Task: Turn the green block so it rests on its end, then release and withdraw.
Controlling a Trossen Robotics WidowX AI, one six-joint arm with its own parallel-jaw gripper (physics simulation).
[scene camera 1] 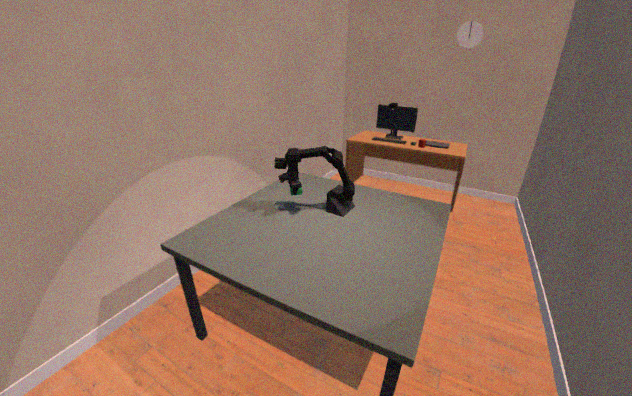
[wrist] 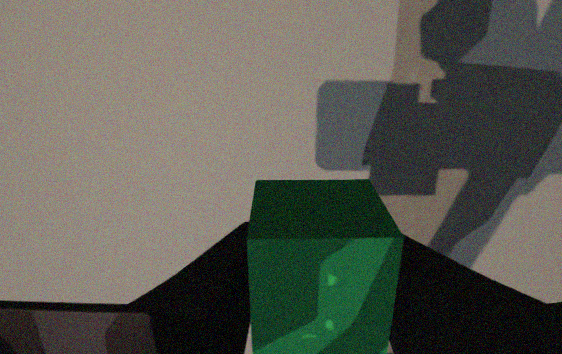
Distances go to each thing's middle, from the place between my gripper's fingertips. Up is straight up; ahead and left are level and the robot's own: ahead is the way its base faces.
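Scene:
Relative to my hand, the green block (wrist: 324, 256) is 2 cm above, 1 cm to the left and 1 cm behind.

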